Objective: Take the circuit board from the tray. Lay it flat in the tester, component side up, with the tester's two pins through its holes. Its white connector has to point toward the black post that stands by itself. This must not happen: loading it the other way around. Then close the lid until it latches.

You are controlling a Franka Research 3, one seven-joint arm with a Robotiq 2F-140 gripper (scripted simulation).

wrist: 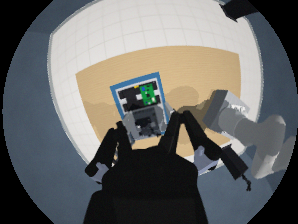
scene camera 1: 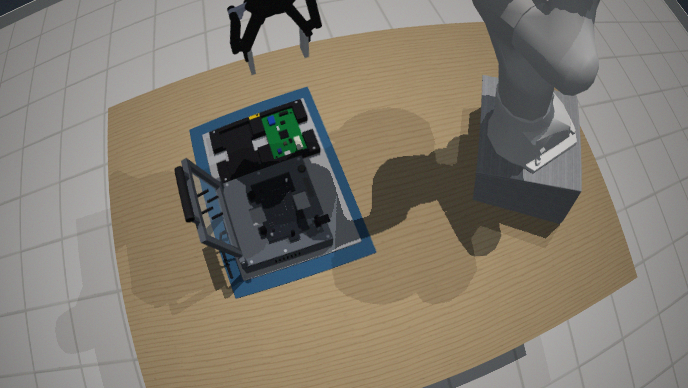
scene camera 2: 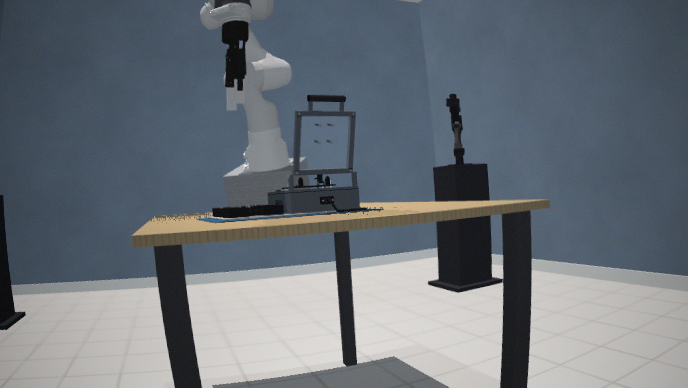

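My gripper is visible in the wrist view and in scene camera 2. I also see a see-through lid and a green circuit board.
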